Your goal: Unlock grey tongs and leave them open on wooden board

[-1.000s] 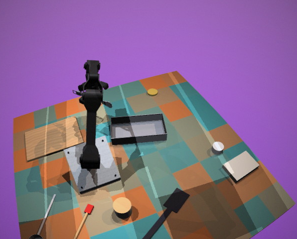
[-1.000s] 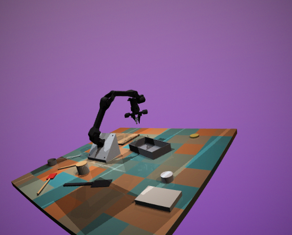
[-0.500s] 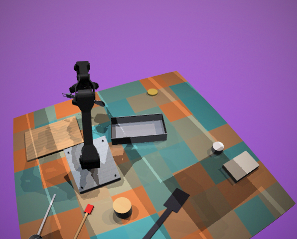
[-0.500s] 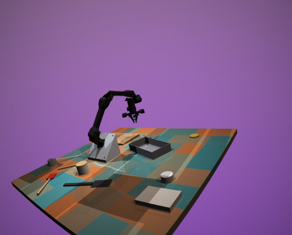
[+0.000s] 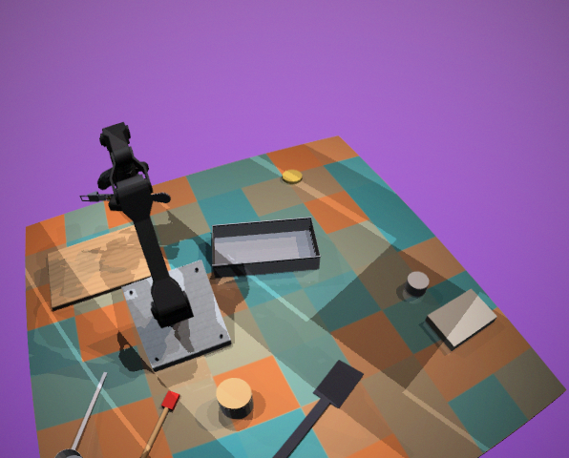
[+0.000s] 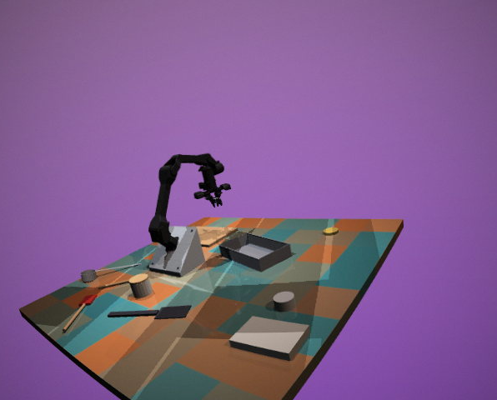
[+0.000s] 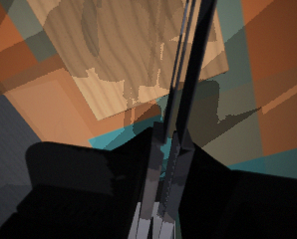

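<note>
Now: the wooden board 16 cm behind my gripper tip, 2 cm to the left of it and 16 cm below it. From my gripper tip the other things lie so: black spatula (14 cm ahead, 72 cm to the right, 17 cm below); then pale flat block (61 cm ahead, 75 cm to the right, 16 cm below); then roasting tin (30 cm ahead, 22 cm to the right, 14 cm below).
</note>
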